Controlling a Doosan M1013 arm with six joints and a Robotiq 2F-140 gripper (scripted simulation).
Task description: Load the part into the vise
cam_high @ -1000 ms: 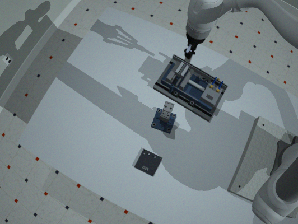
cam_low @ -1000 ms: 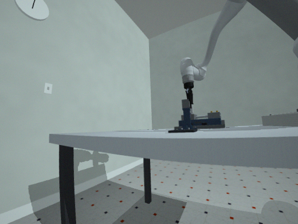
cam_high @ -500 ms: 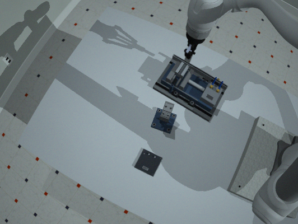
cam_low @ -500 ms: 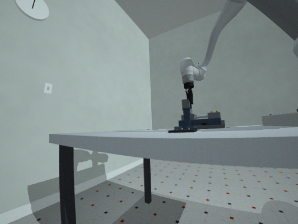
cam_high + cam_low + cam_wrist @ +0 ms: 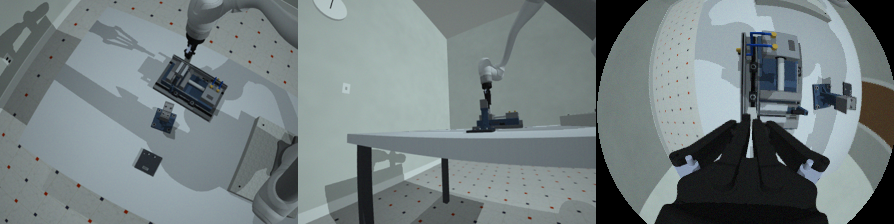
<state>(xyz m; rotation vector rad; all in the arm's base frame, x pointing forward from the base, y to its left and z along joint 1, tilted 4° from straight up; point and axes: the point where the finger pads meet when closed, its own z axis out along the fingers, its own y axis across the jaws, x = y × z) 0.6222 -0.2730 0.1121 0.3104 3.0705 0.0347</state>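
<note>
Right now the part is 10 mm ahead of my hand, 50 mm to the left of it and 50 mm below it. Round my hand: vise (60 mm behind, 80 mm to the left, 110 mm below); air cylinder (150 mm behind, 100 mm to the left, 70 mm below).
</note>
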